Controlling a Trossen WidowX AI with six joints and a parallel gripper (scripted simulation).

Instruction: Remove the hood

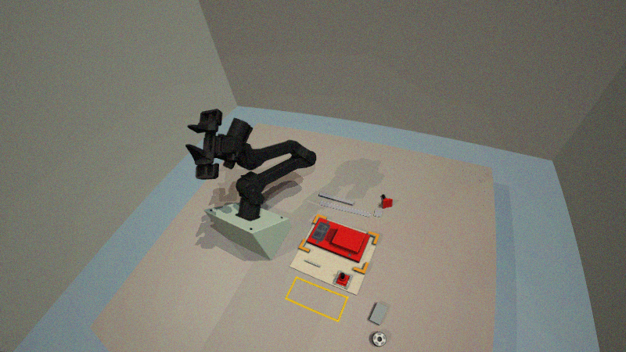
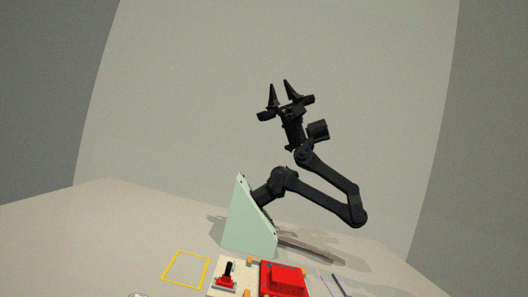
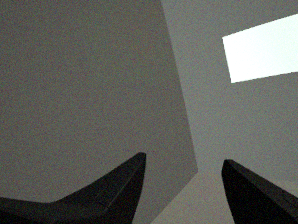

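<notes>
My gripper tip is 47 cm above the red hood, 35 cm short of it and 10 cm to the right of it.
</notes>
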